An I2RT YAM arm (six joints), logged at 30 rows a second.
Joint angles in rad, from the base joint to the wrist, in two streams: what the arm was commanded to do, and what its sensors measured. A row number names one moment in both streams.
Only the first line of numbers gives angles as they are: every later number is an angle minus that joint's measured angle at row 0.
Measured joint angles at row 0:
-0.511 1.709 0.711 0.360 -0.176 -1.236
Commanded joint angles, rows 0 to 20:
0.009 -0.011 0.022 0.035 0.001 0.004
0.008 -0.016 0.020 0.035 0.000 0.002
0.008 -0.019 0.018 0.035 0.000 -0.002
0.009 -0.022 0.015 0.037 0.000 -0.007
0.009 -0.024 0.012 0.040 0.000 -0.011
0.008 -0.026 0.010 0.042 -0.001 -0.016
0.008 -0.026 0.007 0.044 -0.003 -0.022
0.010 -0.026 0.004 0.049 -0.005 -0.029
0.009 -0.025 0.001 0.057 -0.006 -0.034
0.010 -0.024 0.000 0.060 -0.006 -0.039
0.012 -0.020 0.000 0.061 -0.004 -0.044
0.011 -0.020 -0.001 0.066 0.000 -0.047
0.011 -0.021 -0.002 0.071 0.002 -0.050
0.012 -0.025 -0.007 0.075 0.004 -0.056
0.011 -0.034 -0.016 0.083 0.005 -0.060
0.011 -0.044 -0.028 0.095 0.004 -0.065
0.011 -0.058 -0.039 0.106 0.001 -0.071
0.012 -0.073 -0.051 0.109 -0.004 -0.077
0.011 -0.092 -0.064 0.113 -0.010 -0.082
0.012 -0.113 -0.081 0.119 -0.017 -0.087
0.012 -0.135 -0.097 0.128 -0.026 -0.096
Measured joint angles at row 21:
0.007 -0.030 -0.047 0.042 0.003 -0.067
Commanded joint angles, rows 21 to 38:
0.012 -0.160 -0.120 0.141 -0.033 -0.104
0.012 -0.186 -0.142 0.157 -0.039 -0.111
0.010 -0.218 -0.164 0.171 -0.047 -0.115
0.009 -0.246 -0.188 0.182 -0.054 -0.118
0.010 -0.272 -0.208 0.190 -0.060 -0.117
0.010 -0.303 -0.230 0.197 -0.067 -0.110
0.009 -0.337 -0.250 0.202 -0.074 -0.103
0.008 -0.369 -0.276 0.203 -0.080 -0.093
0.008 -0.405 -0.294 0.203 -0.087 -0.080
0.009 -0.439 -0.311 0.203 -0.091 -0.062
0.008 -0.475 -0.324 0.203 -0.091 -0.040
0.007 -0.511 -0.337 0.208 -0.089 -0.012
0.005 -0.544 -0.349 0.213 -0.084 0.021
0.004 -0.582 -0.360 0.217 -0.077 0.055
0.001 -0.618 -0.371 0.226 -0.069 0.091
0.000 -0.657 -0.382 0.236 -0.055 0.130
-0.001 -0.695 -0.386 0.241 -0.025 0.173
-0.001 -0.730 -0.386 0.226 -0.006 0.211
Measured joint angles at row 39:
0.005 -0.612 -0.373 0.149 -0.053 0.033
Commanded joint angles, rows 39 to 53:
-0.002 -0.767 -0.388 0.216 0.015 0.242
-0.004 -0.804 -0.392 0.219 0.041 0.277
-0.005 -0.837 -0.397 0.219 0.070 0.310
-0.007 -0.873 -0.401 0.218 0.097 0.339
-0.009 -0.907 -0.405 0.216 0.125 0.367
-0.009 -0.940 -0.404 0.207 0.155 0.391
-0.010 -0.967 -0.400 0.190 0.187 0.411
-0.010 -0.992 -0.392 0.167 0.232 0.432
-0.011 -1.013 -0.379 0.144 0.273 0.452
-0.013 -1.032 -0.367 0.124 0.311 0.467
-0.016 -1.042 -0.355 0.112 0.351 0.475
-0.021 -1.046 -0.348 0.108 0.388 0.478
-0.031 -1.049 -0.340 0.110 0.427 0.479
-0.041 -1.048 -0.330 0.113 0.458 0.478
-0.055 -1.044 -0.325 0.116 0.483 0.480
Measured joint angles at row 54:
-0.021 -1.040 -0.382 0.120 0.297 0.414
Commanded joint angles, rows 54 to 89:
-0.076 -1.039 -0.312 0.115 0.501 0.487
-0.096 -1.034 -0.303 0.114 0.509 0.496
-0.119 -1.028 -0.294 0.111 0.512 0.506
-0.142 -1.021 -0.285 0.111 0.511 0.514
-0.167 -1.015 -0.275 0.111 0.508 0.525
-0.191 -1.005 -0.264 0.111 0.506 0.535
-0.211 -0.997 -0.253 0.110 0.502 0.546
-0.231 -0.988 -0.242 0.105 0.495 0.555
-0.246 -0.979 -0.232 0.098 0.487 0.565
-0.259 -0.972 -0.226 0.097 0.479 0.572
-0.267 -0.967 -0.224 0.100 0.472 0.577
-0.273 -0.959 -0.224 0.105 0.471 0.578
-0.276 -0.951 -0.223 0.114 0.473 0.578
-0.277 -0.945 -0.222 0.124 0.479 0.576
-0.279 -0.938 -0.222 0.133 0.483 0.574
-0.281 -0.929 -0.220 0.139 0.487 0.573
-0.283 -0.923 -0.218 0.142 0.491 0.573
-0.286 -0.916 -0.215 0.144 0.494 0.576
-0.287 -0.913 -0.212 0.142 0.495 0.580
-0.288 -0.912 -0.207 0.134 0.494 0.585
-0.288 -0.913 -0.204 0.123 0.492 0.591
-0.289 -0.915 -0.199 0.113 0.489 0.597
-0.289 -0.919 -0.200 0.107 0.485 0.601
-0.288 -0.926 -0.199 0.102 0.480 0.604
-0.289 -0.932 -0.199 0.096 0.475 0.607
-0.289 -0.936 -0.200 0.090 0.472 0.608
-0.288 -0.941 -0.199 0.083 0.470 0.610
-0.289 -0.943 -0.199 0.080 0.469 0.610
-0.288 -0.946 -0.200 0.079 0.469 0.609
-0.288 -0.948 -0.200 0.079 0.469 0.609
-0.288 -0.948 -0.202 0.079 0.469 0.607
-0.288 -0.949 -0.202 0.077 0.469 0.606
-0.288 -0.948 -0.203 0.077 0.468 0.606
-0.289 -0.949 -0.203 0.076 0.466 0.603
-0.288 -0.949 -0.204 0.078 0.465 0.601
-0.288 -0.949 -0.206 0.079 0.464 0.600
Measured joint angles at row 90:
-0.285 -0.937 -0.240 0.060 0.475 0.585
